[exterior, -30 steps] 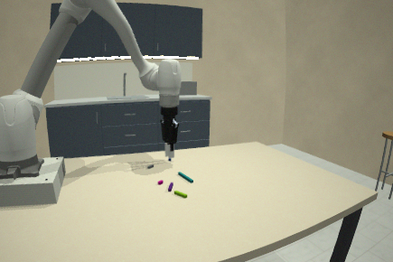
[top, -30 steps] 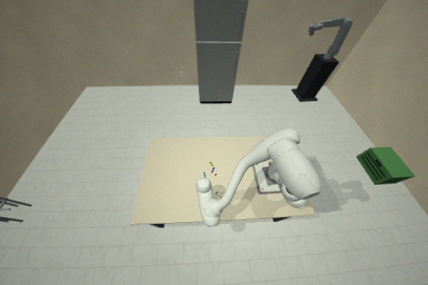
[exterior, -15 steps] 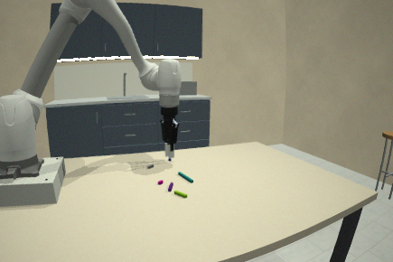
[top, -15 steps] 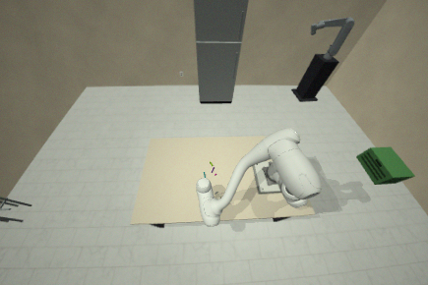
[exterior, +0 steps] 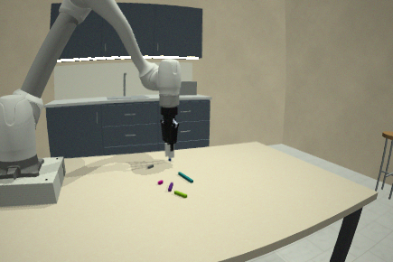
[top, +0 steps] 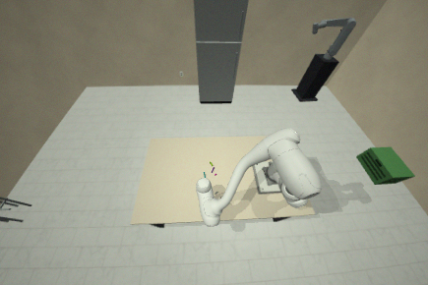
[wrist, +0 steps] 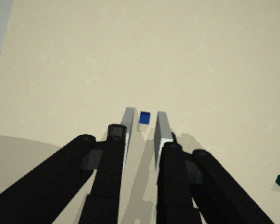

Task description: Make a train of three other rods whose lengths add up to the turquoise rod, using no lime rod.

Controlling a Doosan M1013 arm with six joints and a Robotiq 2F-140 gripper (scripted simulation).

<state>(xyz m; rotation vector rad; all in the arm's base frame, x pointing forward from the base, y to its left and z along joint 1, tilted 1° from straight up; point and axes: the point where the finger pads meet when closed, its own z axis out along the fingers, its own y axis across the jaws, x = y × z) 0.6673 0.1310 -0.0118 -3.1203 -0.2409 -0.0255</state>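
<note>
Now: hand 50 mm above the small blue rod. From my hand the other things lie so: turquoise rod (20 mm behind, 220 mm to the right, 50 mm below); grey rod (110 mm behind, 60 mm to the right, 50 mm below); magenta rod (130 mm behind, 230 mm to the right, 50 mm below).
</note>
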